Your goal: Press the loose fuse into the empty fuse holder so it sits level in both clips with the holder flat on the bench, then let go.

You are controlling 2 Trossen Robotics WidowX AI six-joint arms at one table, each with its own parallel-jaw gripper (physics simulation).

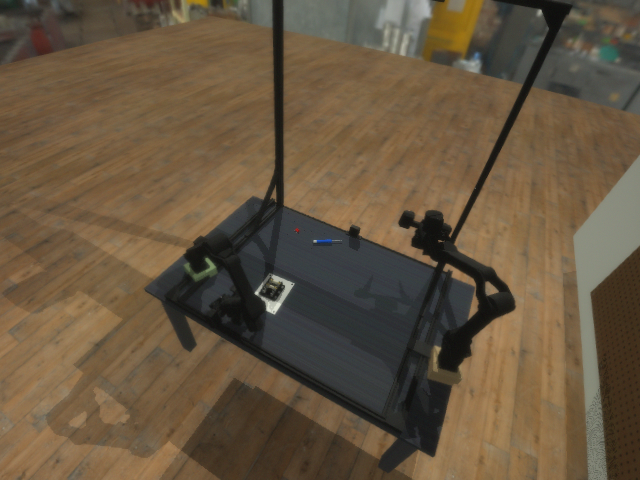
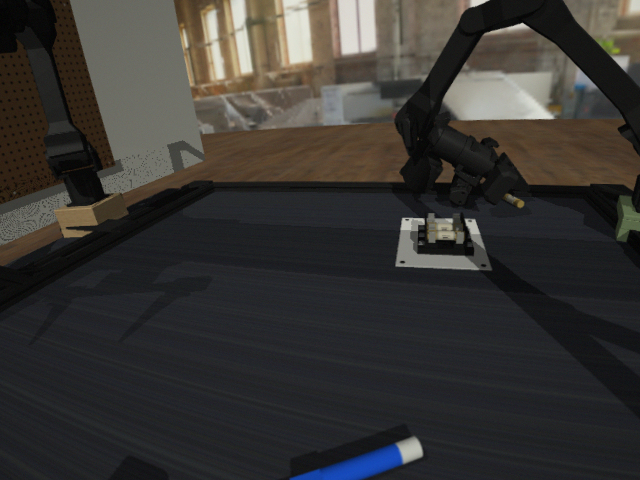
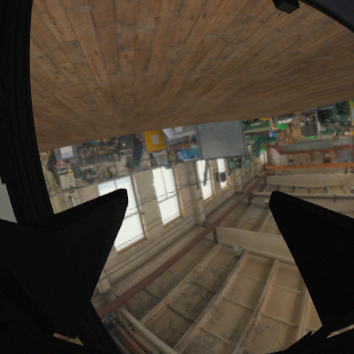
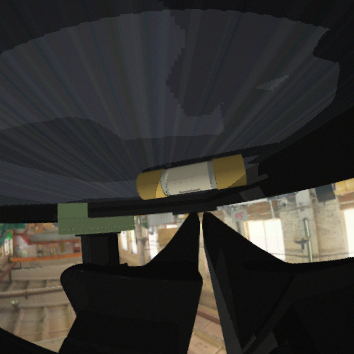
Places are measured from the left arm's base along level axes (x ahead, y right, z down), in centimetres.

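Pixels of known places: left gripper, fingertip midpoint: [image 1: 421,215] [image 3: 200,197]; right gripper, fingertip midpoint: [image 1: 210,305] [image 2: 527,188] [image 4: 198,218]; left arm's base, link origin: [image 1: 448,361] [image 2: 88,201]; right arm's base, link origin: [image 1: 199,266] [image 4: 98,230].
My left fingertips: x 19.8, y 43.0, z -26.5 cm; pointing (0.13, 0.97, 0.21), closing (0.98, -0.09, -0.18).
For each thing: its middle in the pictures, then the offset to it from my left fingertips. "*": a spot on its surface instead.
- blue-handled tool, body centre: [image 1: 327,241] dy +5.4, dx +36.6, dz +32.0 cm
- red dot, surface spot: [image 1: 297,230] * dy +7.5, dx +52.9, dz +32.2 cm
My right gripper [image 4: 198,218] [image 2: 501,188] is low over the table, and its fingers are shut together with nothing between them. The black fuse holder [image 2: 444,233] [image 1: 272,289] sits flat on a white plate [image 2: 409,259] [image 1: 270,309], a little in front of that gripper. My left gripper [image 3: 200,197] [image 1: 413,224] is open, empty and raised high at the far side.
A blue-handled tool [image 1: 324,241] [image 2: 361,459], a small black block [image 1: 354,230] and a red dot [image 1: 297,230] lie at the table's far edge. Black frame posts [image 1: 278,119] rise from the table. The right arm's green base [image 1: 201,270] [image 4: 74,218] sits nearby.
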